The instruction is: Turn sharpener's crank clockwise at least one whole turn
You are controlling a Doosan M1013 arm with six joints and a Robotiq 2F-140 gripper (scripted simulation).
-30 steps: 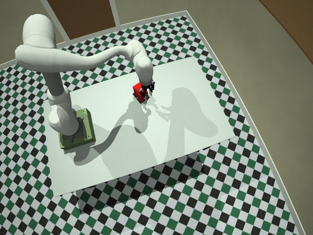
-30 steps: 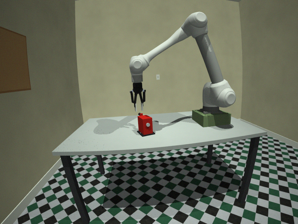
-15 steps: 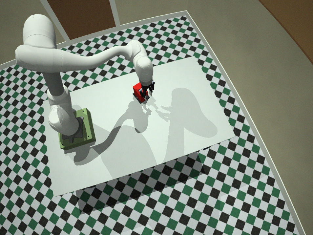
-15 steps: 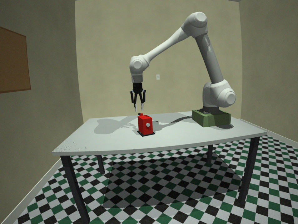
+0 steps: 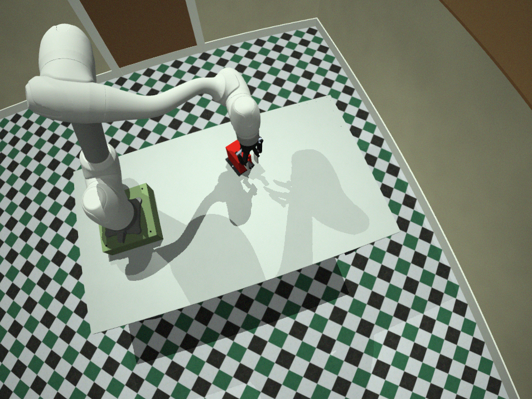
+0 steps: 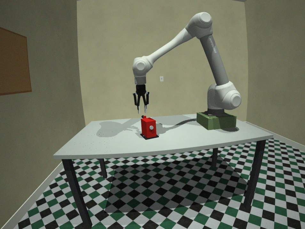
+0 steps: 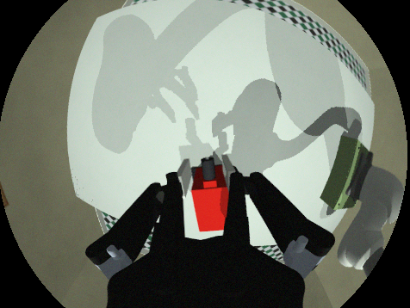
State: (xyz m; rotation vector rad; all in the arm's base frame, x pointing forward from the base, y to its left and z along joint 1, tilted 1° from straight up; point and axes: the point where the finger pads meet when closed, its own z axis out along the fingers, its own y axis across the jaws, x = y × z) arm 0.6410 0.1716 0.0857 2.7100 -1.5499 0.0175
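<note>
My gripper is now 60 mm above the dark crank knob, 10 mm to the right of it and 10 mm past it.
</note>
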